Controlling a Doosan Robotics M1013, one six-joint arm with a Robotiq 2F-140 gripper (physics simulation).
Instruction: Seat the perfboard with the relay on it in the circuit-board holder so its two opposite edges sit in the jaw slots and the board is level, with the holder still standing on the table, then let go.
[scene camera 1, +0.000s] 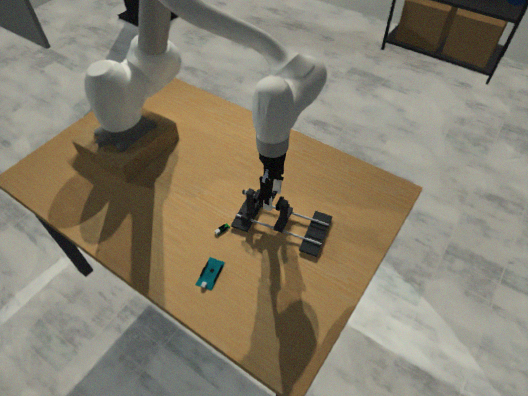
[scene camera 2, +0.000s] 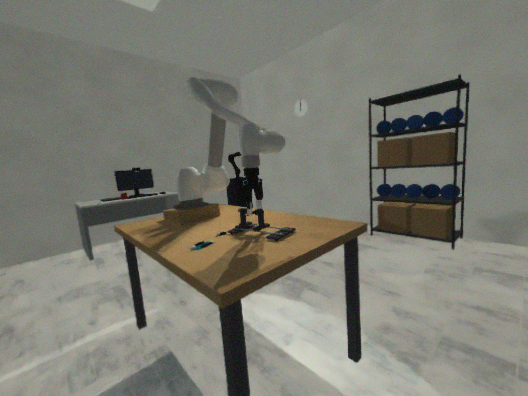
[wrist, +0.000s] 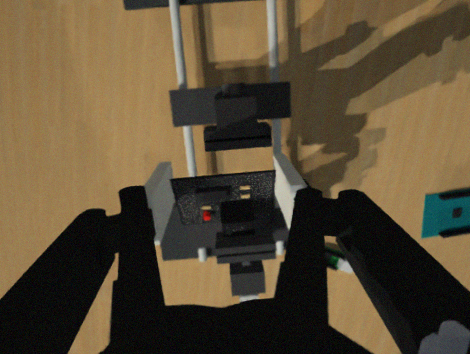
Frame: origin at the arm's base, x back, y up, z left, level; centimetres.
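Seen in the pictures: gripper, fingertip midpoint: (scene camera 1: 272, 200) (scene camera 2: 254, 213) (wrist: 223, 176); arm's base, link origin: (scene camera 1: 126, 129) (scene camera 2: 192, 206).
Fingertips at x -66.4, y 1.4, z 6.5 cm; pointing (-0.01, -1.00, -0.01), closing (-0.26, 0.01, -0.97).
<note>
Pixels of each thing's top centre, then the offset from my fingertips to it. "spot": a spot on its surface instead. Level surfaces: height alone.
- dark perfboard, top centre: (wrist: 226, 215) (scene camera 1: 266, 195) dx +2.1, dy +1.8, dz -0.6 cm
- circuit-board holder, top centre: (wrist: 237, 122) (scene camera 1: 282, 202) (scene camera 2: 259, 209) dx -4.1, dy +2.5, dz +0.0 cm
- teal board, top centre: (scene camera 1: 210, 271) (scene camera 2: 201, 243) dx +1.8, dy -7.9, dz -28.7 cm
- table, surface height: dy -9.2 cm
- white part, top centre: (wrist: 333, 263) (scene camera 1: 221, 227) dx +10.0, dy -7.9, dz -14.3 cm
- holder's end plate, surface spot: (scene camera 1: 316, 233) spot: dx -16.1, dy -7.6, dz +2.9 cm
The dark perfboard (wrist: 187, 205), with a black relay block and a red part on it, is between the pale fingertips of my gripper (wrist: 223, 176) (scene camera 1: 268, 204) (scene camera 2: 254, 207). My gripper is shut on its left and right edges. The circuit-board holder (wrist: 230, 102) (scene camera 1: 283, 215) (scene camera 2: 260, 220) stands on the table. The perfboard's near edge is at the near jaw (wrist: 246, 254); whether it sits in that slot I cannot tell. A gap shows between its far edge and the far jaw (wrist: 237, 139). In the scene views the board is too small or hidden to judge its level.
A teal board (scene camera 1: 210, 273) (scene camera 2: 202, 245) (wrist: 447, 215) lies on the table (scene camera 1: 350, 180) beside the holder. A small green and white part (scene camera 1: 222, 230) (wrist: 337, 260) lies near the holder's jaw end. The holder's end plate (scene camera 1: 316, 233) (scene camera 2: 281, 233) joins its two rails.
</note>
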